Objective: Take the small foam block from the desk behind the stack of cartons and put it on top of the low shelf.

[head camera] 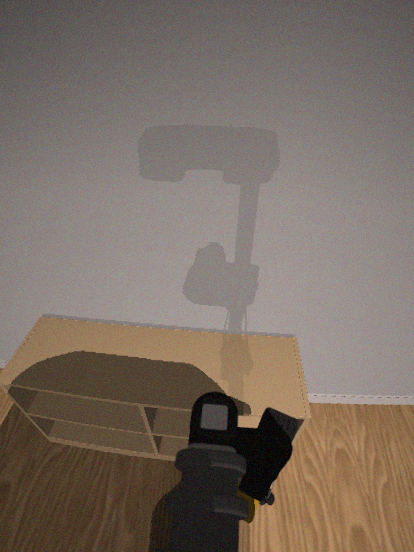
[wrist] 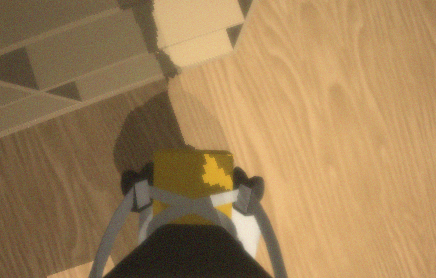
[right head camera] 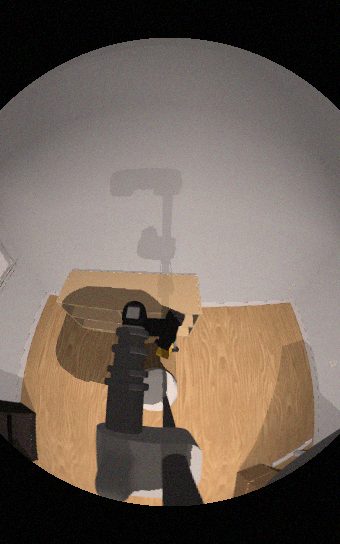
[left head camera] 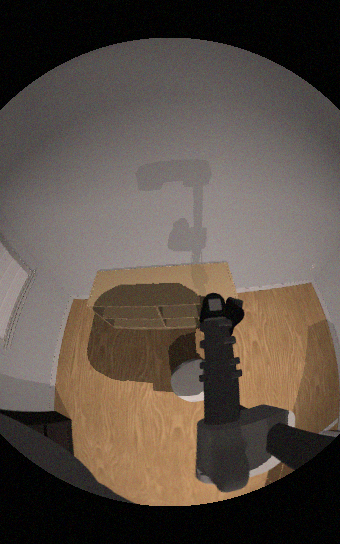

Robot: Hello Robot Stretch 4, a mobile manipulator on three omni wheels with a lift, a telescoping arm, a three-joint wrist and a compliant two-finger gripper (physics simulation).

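Where they show: gripper, fingertip midpoint: (wrist: 194, 180); robot's base, link origin: (right head camera: 154, 388) (left head camera: 193, 379).
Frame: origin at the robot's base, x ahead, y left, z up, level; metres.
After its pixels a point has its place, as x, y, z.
My gripper (wrist: 194, 180) @[0.269, -0.088, 0.787] is shut on the yellow foam block (wrist: 180, 172) @[0.286, -0.084, 0.835] (right head camera: 163, 352) @[0.226, -0.075, 0.835] (head camera: 248, 506), one fingertip pressed on each side of it. In the head camera view the arm and wrist hide most of the block. The low shelf (head camera: 270, 360) @[0.794, -0.208, 0.583] (left head camera: 125, 276) @[0.830, 0.553, 0.583] (right head camera: 185, 285) @[0.804, -0.230, 0.583] (wrist: 197, 20) @[0.597, -0.198, 0.318] stands against the wall, its open compartments facing the robot. In the wrist view the block shows in front of the shelf's near edge, over the floor. The desk and the stack of cartons cannot be made out for certain.
A wood floor (head camera: 360, 480) @[0.520, -0.761, -0.027] (left head camera: 135, 435) @[-0.696, 0.562, -0.027] (right head camera: 225, 390) @[-0.068, -0.704, -0.027] lies in front of the shelf. A brown box (right head camera: 252, 480) shows at the lower right of the right head view. A dark piece of furniture (left head camera: 57, 432) @[-1.036, 1.525, 0.073] (right head camera: 20, 430) stands at the lower left.
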